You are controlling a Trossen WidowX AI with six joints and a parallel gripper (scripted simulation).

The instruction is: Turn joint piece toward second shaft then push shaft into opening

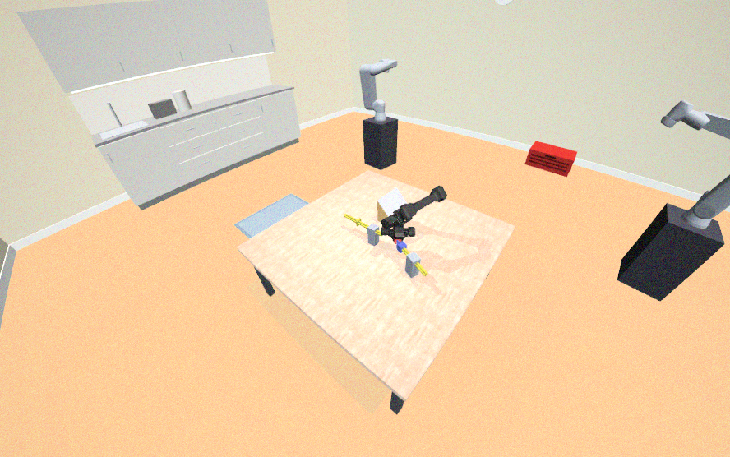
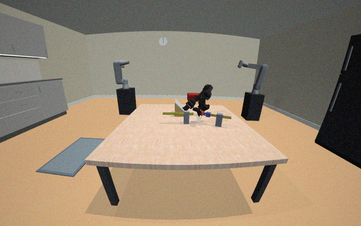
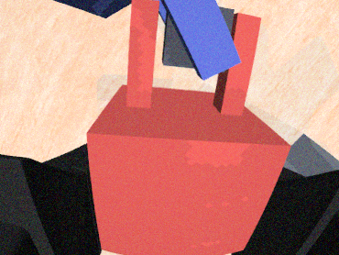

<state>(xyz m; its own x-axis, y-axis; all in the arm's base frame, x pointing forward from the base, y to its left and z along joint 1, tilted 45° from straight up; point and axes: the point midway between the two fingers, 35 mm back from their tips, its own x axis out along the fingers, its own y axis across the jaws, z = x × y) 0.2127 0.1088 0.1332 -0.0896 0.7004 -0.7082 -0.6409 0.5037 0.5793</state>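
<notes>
Right now my gripper tip is 1 cm short of the red square joint piece, 1 cm to the right of it and 4 cm below it.
</notes>
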